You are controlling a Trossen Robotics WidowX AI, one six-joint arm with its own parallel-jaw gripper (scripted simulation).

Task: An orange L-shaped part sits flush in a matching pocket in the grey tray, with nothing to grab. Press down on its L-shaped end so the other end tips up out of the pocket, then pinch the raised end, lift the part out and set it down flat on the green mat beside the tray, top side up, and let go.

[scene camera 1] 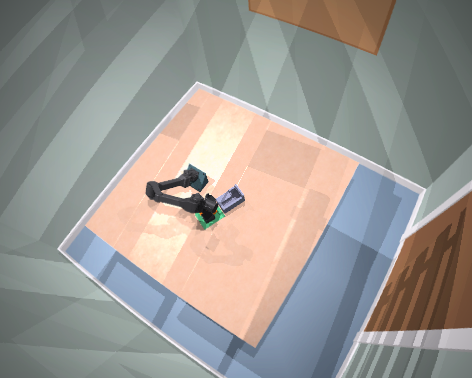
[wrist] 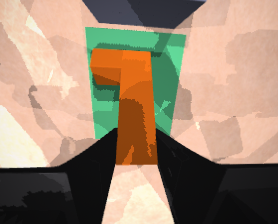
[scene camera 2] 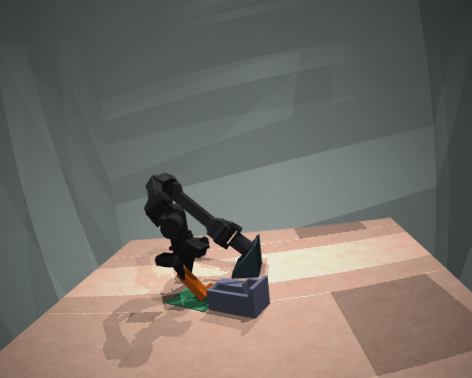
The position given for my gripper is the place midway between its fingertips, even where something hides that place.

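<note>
Scene camera 2 has my gripper (scene camera 2: pixel 186 277) in it. The wrist view shows my gripper too (wrist: pixel 135 132), and it's holding an orange L-shaped part (wrist: pixel 136 143); there's a green mat (wrist: pixel 167 50) as well.
</note>
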